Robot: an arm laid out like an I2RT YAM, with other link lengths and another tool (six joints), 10 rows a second.
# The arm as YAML. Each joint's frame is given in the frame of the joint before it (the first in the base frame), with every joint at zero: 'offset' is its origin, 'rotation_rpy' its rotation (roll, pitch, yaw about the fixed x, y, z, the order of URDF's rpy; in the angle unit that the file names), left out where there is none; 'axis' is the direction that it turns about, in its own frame. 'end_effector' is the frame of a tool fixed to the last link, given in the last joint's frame.
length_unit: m
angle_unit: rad
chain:
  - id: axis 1
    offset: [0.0, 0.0, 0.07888]
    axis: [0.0, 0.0, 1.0]
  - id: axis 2
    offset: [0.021, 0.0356, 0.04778]
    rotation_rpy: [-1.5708, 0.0, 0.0]
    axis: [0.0, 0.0, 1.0]
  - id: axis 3
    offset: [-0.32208, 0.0, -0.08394]
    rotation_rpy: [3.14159, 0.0, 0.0]
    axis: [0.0, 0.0, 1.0]
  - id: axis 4
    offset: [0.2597, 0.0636, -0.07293]
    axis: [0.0, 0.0, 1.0]
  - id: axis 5
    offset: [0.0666, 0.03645, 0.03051]
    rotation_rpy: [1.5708, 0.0, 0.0]
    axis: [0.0, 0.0, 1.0]
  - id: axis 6
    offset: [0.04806, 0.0, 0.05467]
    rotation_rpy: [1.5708, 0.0, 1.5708]
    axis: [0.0, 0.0, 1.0]
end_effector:
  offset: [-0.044, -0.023, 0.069]
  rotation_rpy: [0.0, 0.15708, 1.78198]
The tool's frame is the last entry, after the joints.
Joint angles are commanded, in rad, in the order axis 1, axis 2, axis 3, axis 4, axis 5, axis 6. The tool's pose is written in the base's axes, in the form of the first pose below.
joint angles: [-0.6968 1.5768 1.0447 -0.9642 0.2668 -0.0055]
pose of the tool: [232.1, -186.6, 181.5, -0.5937, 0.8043, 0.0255, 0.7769, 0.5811, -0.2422]
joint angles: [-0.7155 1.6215 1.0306 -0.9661 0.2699 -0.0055]
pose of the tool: [226.6, -189.8, 165.4, -0.5758, 0.8133, 0.0836, 0.7758, 0.5758, -0.2582]
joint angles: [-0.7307 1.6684 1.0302 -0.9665 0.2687 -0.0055]
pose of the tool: [224.8, -194.0, 152.4, -0.5597, 0.8185, 0.1300, 0.7753, 0.5725, -0.2667]
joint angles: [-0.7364 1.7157 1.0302 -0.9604 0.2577 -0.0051]
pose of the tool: [226.2, -195.7, 139.4, -0.5507, 0.8168, 0.1720, 0.7730, 0.5768, -0.2641]
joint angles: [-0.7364 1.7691 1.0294 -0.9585 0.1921 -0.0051]
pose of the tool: [232.0, -190.0, 125.4, -0.5464, 0.8034, 0.2369, 0.7781, 0.5915, -0.2114]
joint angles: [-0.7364 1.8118 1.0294 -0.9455 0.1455 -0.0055]
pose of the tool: [237.6, -187.3, 114.2, -0.5437, 0.7929, 0.2753, 0.7835, 0.5970, -0.1721]
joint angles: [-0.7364 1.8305 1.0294 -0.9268 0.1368 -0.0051]
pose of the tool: [240.7, -188.7, 108.7, -0.5439, 0.7921, 0.2771, 0.7855, 0.5967, -0.1639]
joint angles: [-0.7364 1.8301 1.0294 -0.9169 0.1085 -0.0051]
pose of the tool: [244.5, -187.5, 109.4, -0.5478, 0.7906, 0.2736, 0.7920, 0.5954, -0.1348]
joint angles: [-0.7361 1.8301 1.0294 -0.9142 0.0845 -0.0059]
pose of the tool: [246.9, -185.7, 110.1, -0.5508, 0.7876, 0.2763, 0.7957, 0.5955, -0.1111]
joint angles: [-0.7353 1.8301 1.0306 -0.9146 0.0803 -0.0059]
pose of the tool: [247.7, -185.3, 110.5, -0.5519, 0.7867, 0.2764, 0.7959, 0.5959, -0.1068]
